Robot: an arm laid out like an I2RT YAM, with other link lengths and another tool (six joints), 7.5 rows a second.
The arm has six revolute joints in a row. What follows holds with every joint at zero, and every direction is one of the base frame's. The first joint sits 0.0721 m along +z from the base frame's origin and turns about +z. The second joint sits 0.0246 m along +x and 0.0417 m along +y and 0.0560 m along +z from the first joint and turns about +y. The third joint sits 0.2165 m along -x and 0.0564 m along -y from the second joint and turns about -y. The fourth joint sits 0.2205 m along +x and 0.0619 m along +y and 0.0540 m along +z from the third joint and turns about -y. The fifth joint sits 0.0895 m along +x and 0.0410 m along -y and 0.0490 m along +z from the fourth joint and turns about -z. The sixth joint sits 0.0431 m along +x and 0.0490 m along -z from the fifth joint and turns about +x. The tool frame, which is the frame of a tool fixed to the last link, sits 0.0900 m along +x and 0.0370 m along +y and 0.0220 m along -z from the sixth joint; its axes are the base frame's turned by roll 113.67, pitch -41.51 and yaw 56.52 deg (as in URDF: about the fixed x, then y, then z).
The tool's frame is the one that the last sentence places.
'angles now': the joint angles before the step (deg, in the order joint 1, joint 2, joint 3, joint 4, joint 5, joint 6). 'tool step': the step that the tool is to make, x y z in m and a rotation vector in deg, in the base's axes. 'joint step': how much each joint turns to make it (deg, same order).
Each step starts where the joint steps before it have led.
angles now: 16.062 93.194 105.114 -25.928 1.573 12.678
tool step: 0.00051 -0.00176 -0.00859 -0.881 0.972 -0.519
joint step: -0.037 -0.196 -1.283 -0.076 0.612 -0.438
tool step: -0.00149 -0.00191 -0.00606 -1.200 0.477 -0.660
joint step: 0.160 -0.675 -1.419 -0.011 1.063 -0.764
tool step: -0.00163 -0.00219 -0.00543 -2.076 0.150 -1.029
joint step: 0.421 -0.688 -1.222 -0.088 1.937 -1.470
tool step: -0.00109 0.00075 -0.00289 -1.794 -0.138 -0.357
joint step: 0.615 -0.217 -0.460 -0.002 1.435 -1.411
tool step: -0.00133 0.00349 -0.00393 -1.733 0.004 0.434
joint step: 0.774 0.014 -0.420 0.088 0.807 -1.491
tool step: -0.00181 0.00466 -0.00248 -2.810 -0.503 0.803
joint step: 1.071 0.107 -0.026 0.084 1.090 -2.645
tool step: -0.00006 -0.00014 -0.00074 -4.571 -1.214 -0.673
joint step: 1.106 0.120 0.343 0.093 3.082 -4.048
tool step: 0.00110 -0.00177 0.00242 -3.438 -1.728 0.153
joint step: 0.293 -0.119 -0.078 1.171 1.206 -3.716
